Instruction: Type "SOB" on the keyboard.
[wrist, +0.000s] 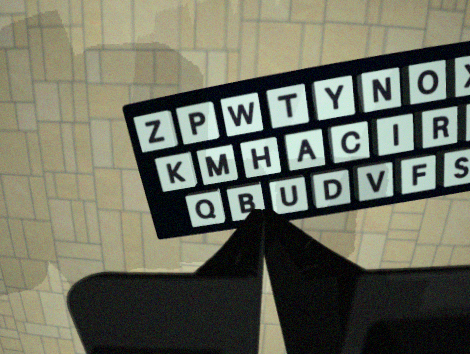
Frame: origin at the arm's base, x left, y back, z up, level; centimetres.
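Seen in the pictures: gripper, fingertip midpoint: (261, 218).
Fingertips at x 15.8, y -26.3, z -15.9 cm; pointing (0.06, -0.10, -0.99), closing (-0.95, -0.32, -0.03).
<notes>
Offsets run from my fingertips to a thing's top centre. "spot": to the spot under its first point. Level surfaces: height alone.
A black keyboard @[spot: dy +1.7, dx +4.2, dz -1.6 cm] (172, 212) with white letter keys lies tilted, its right part cut off by the view's right edge. The B key @[dy -0.1, dx +0.8, dz -1.1 cm] (244, 201) is in the bottom row between Q and U. The O key @[dy -7.8, dx -5.2, dz -1.1 cm] (427, 81) is in the top row at the right. The S key @[dy -4.9, dx -8.5, dz -1.1 cm] (459, 168) is in the bottom row at the right edge, partly cut off. My gripper (261, 218) is shut and empty. Its dark fingertips overlap the lower right corner of the B key, next to the U key @[dy -1.1, dx -1.1, dz -1.1 cm] (288, 196). Whether the tips touch a key cannot be told.
The keyboard lies on a surface of beige stone tiles @[dz -2.7 cm] (115, 200). Darker shadow patches fall on the tiles at the upper left and below the keyboard. The Q key @[dy +0.8, dx +2.6, dz -1.1 cm] (205, 209) is left of B, and the H key @[dy -2.4, dx +0.8, dz -1.1 cm] (260, 156) is above it.
</notes>
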